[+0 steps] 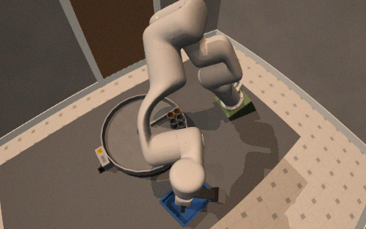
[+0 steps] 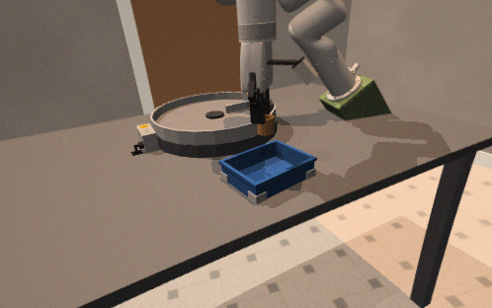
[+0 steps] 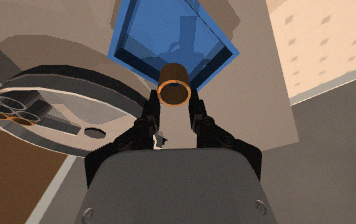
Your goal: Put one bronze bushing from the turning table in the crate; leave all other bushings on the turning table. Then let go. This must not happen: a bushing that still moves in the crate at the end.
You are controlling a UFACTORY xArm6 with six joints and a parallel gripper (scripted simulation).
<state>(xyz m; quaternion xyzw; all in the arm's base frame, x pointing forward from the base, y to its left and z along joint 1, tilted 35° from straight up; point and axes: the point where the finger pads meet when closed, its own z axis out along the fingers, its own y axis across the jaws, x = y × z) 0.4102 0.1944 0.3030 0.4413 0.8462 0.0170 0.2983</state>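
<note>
Right now my hand is 15 cm above the blue crate, 1 cm to the right of it and 1 cm past it. Also, from my hand: round grey turning table 35 cm to the right, 12 cm below, 12 cm behind.
</note>
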